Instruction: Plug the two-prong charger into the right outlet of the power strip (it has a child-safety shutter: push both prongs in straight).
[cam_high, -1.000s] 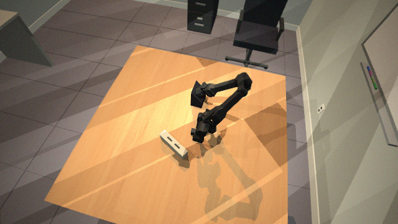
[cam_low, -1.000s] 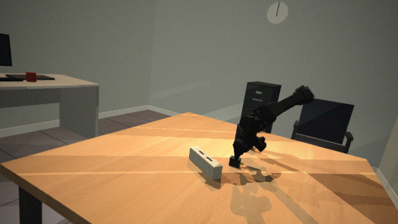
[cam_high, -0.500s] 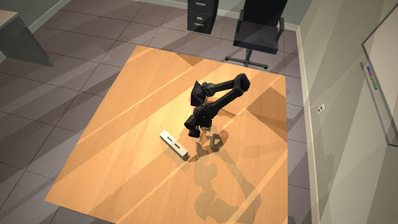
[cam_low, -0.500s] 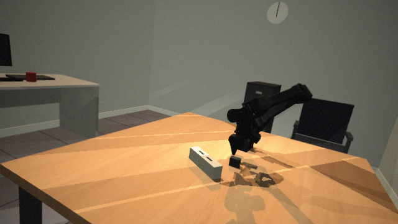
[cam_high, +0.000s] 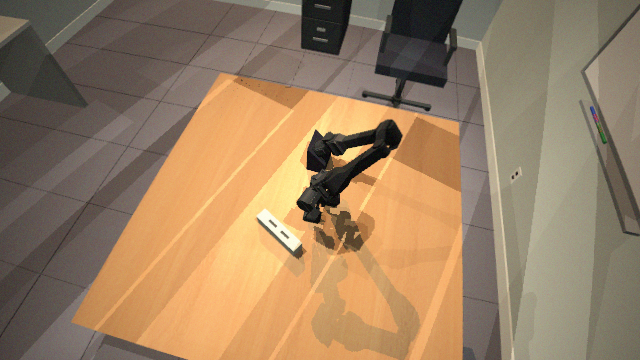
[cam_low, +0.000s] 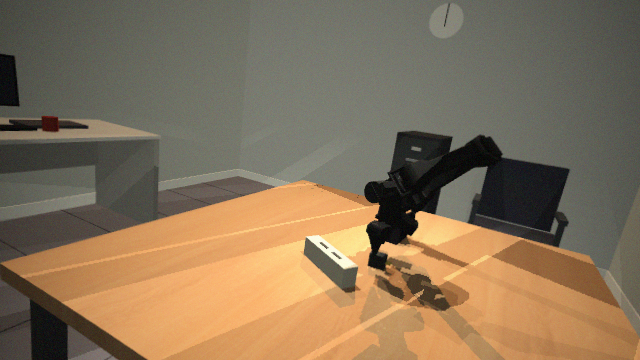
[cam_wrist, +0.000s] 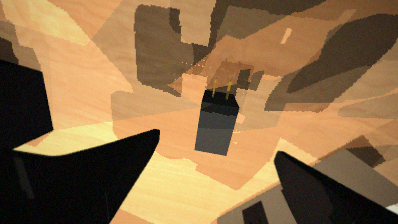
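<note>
My gripper tip is 3 cm above the black two-prong charger, 2 cm to the right of it and 1 cm past it.
</note>
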